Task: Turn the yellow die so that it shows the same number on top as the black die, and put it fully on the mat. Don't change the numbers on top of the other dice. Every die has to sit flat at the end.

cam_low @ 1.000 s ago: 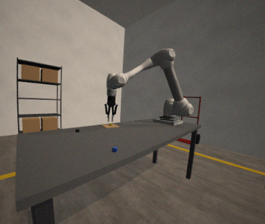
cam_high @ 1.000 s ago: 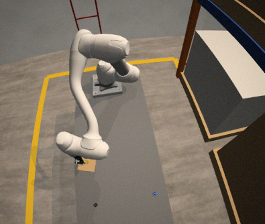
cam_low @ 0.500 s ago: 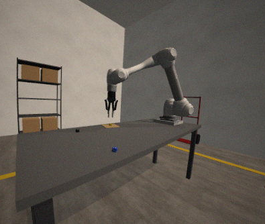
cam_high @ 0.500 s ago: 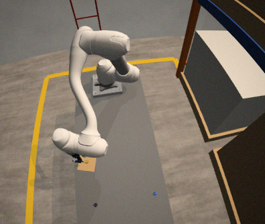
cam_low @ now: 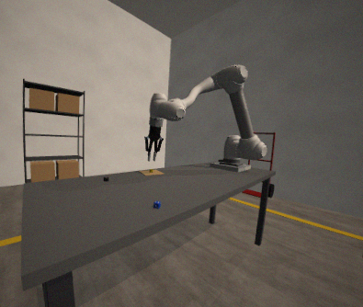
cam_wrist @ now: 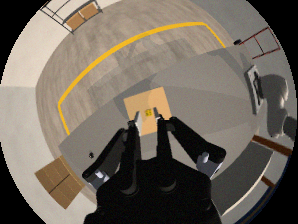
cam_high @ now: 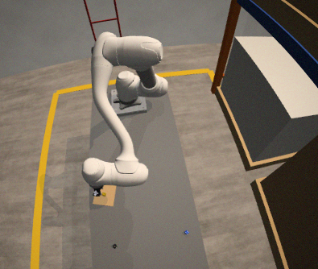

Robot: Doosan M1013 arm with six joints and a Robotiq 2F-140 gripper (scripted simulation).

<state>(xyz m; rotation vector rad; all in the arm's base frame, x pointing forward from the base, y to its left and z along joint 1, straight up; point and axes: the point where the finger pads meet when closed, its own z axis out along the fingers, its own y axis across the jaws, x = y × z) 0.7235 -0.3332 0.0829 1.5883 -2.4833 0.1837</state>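
Now: hand 10 cm above the yellow die. Also, from my hand: blue die (38 cm ahead, 43 cm to the left, 11 cm below); then tan mat (12 cm below); then black die (33 cm ahead, 1 cm to the right, 11 cm below).
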